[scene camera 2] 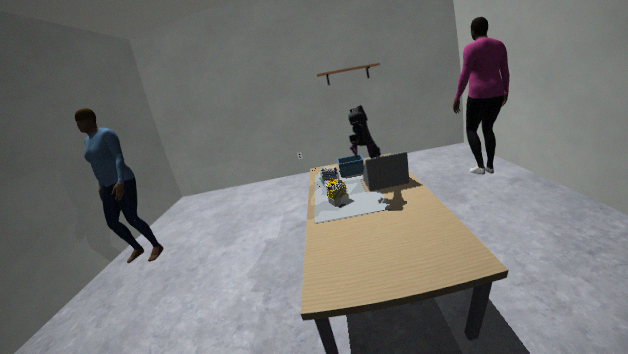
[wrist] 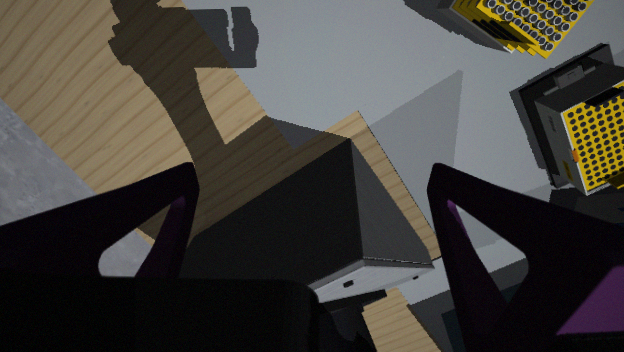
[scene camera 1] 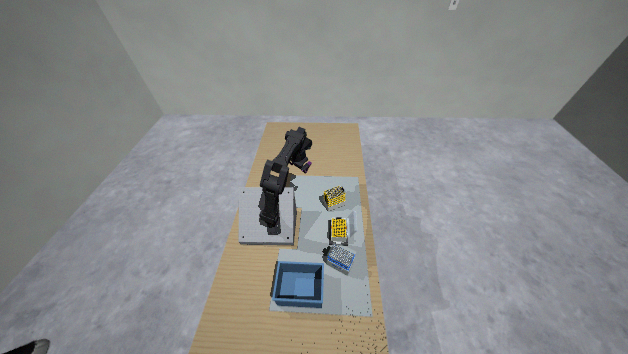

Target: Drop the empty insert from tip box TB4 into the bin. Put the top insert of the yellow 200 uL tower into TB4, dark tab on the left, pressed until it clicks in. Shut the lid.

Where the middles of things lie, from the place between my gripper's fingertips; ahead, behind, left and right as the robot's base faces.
I see the blue bin (scene camera 1: 298,284) 1 cm behind my hand, 54 cm to the right of it and 23 cm below it.
